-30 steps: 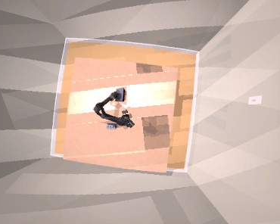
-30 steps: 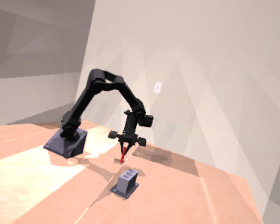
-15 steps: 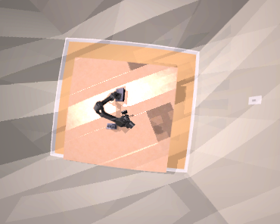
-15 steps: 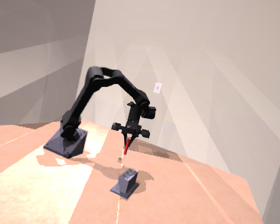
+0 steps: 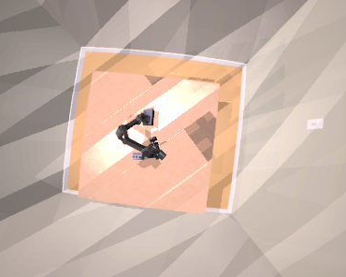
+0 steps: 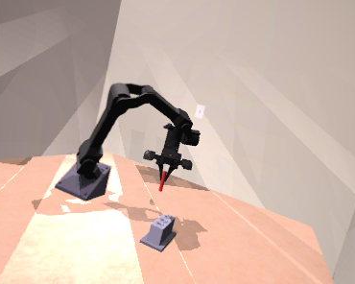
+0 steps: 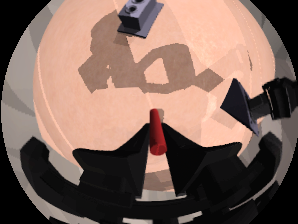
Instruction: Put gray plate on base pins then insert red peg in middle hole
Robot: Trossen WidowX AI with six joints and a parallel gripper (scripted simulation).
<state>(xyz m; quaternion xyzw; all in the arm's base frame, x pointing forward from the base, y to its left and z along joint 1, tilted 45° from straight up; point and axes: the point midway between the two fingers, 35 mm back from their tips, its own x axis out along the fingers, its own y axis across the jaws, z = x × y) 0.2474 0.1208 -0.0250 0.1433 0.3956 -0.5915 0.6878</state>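
The gray plate is 10 cm ahead of my gripper tip, 19 cm to the right of it and 7 cm below it. From my gripper tip the other things lie so: red peg right at my gripper tip; then dark base 10 cm ahead, 19 cm to the right, 10 cm below.
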